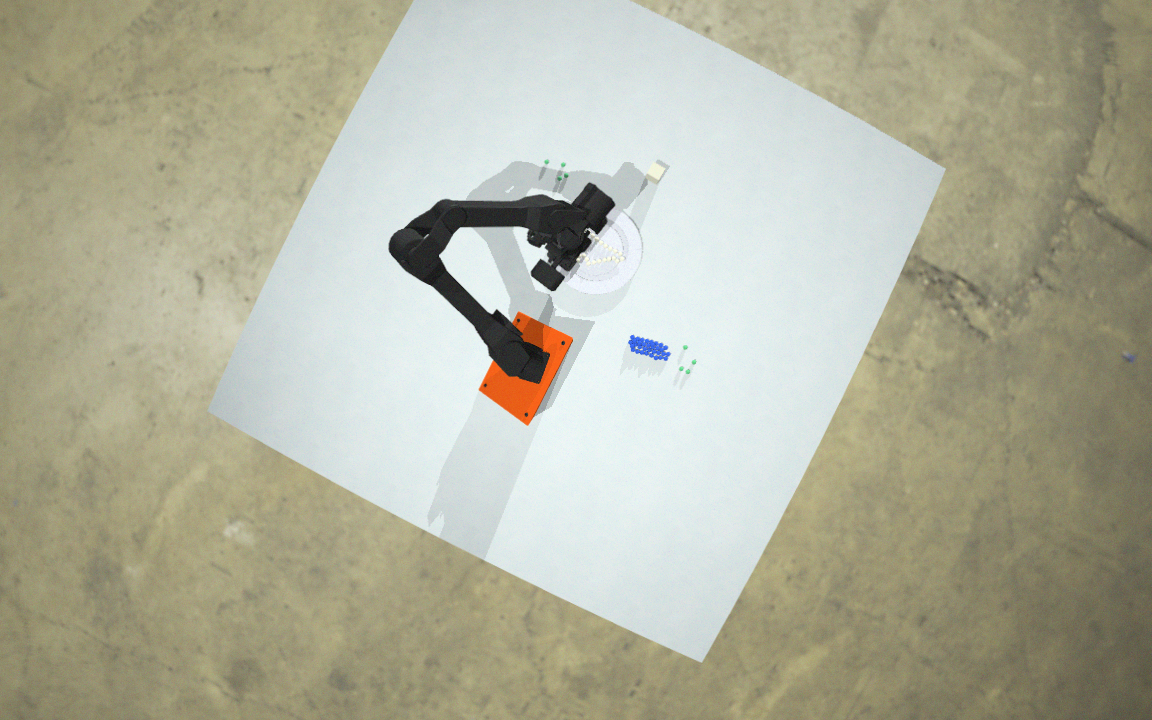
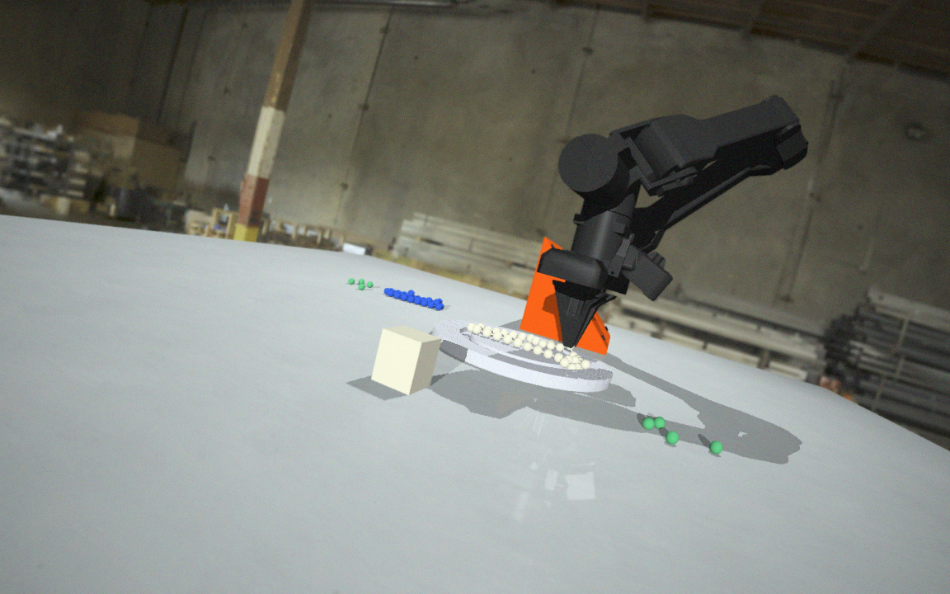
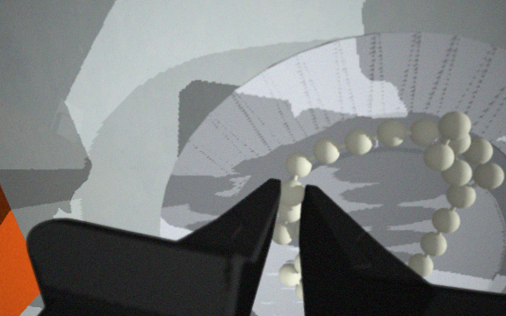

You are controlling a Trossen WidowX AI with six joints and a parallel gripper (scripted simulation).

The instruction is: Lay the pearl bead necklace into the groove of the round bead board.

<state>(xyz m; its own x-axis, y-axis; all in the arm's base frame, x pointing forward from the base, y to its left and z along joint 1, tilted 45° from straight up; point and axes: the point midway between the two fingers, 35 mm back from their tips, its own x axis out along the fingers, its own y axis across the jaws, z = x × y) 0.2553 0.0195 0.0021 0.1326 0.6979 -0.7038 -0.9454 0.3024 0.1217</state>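
My gripper tip is now 30 mm short of the round bead board, 50 mm to the left of it and 10 mm above it. Also, from my gripper tip: cream cube 230 mm ahead, 120 mm to the right.
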